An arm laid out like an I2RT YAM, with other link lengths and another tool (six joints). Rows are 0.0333 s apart.
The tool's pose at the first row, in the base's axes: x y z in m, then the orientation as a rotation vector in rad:
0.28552 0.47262 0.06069 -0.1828 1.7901 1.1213
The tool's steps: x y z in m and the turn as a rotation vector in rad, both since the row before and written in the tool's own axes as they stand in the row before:
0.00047 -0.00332 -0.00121 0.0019 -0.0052 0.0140
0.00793 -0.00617 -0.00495 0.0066 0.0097 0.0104
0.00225 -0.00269 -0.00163 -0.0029 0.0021 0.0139
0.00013 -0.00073 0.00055 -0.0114 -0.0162 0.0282
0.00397 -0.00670 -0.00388 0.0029 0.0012 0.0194
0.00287 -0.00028 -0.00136 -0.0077 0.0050 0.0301
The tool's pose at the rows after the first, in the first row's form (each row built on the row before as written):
0.28636 0.47000 0.05842 -0.1663 1.7903 1.1290
0.28245 0.46563 0.04888 -0.1590 1.8052 1.1313
0.28166 0.46369 0.04563 -0.1496 1.8091 1.1440
0.28234 0.46375 0.04501 -0.1215 1.7958 1.1723
0.28121 0.45877 0.03796 -0.1033 1.8033 1.1835
0.27888 0.45873 0.03578 -0.0839 1.8105 1.2124

